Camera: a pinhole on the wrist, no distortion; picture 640 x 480 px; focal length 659.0 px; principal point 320.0 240.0 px. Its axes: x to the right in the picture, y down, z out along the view. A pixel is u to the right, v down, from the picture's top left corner.
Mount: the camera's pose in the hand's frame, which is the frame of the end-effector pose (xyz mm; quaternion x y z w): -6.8 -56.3 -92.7 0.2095 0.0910 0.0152 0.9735
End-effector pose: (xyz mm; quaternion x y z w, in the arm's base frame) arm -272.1 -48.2 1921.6 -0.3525 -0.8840 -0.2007 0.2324
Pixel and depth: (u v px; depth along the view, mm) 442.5 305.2 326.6
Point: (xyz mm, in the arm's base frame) -510.6 12.9 1790.0
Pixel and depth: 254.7 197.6 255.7
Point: -444.4 -89.2 1787.6
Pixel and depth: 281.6 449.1 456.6
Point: -487.6 102.2 1620.6
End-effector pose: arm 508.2 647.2 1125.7 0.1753 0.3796 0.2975 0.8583
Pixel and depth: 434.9 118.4 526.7
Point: 981.5 470.3 1052.5
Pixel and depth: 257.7 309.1 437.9
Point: 845.5 496.0 1216.6
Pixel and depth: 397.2 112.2 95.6
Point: 549.2 577.7 1044.5
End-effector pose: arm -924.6 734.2 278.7 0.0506 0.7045 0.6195 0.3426
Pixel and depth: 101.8 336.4 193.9
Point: -802.2 778.4 190.4
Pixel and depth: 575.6 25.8 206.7
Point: -910.7 786.8 55.1
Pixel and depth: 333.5 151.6 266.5
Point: -820.0 822.2 80.9
